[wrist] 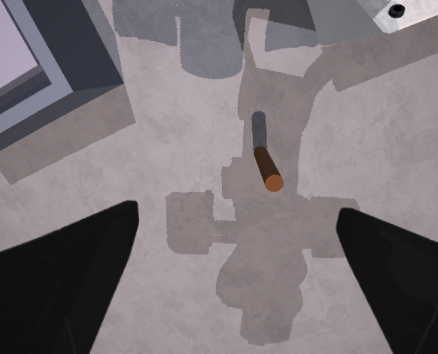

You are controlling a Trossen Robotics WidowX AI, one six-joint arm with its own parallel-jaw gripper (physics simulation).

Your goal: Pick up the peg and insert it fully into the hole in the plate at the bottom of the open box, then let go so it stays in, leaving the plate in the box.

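Frame: origin at the arm's base, x ahead, y left, z up, level; centimetres.
Where they show: gripper, between the fingertips: [239, 215].
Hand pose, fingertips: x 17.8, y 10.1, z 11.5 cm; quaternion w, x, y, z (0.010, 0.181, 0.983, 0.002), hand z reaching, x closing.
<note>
Each offset is from my fingertips to the top centre of the thing. "pt": to the spot under its first point. Level surfaces: height alone.
The brown peg {dx -2.2, dy +3.5, dz -9.5 cm} [267, 169] stands upright on the table, a little right of the middle of the view, with its orange-brown top end toward the camera. My gripper [239, 215] is open, its two black fingers wide apart at the lower left and lower right. The peg shows between and slightly beyond the fingertips, nearer the right one, touching neither. The dark blue-grey open box {pt dx +8.4, dy -10.5, dz -14.9 cm} [94, 47] is cut off at the upper left. Part of the pale plate {pt dx +13.2, dy -11.9, dz -11.7 cm} [14, 50] shows inside it. The hole does not show in the view.
A grey block-like object [345, 22] with a pale part and a black knob [396, 10] is at the upper right. The pale mottled table top {dz -17.5 cm} [185, 130] carries shadows of the arm and gripper. The box's near corner lies to the left of the peg.
</note>
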